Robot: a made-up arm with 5 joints. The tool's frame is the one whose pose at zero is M.
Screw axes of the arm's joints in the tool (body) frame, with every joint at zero. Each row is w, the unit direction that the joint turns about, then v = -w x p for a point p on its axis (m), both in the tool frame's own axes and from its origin. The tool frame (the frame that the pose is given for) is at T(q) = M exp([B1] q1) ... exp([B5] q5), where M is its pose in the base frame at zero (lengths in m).
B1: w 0 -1 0 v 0.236 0 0.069
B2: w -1 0 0 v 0 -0.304 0.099
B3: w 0 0 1 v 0.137 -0.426 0
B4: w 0 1 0 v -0.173 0 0.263
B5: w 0 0 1 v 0.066 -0.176 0
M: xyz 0.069 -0.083 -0.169 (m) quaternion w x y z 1 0 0 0
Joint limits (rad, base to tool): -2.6..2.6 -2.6..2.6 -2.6..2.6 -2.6..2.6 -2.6..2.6
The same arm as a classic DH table. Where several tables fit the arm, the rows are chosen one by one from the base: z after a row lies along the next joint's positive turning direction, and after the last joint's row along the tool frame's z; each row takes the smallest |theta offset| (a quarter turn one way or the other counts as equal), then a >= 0, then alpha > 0; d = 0 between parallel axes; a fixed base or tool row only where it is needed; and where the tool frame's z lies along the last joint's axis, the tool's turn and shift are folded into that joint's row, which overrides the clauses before.
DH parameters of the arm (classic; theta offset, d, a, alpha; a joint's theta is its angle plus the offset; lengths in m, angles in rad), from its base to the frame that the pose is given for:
base (fixed): 0 0.067 0 1.5708
joint 1: 1.5708 -0.016 0.068 -1.5708
joint 2: 1.5708 -0.495 0.038 1.5708
joint 3: 1.5708 -0.131 0.163 1.5708
joint 4: 0 -0.071 0.087 -1.5708
joint 5: 0.3588 0 0.188 0
tool (fixed): 2.7828 -0.173 0 0
Joint limits (rad, base to tool): -2.6..2.6 -2.6..2.6 -2.6..2.6 -2.6..2.6 -2.6..2.6

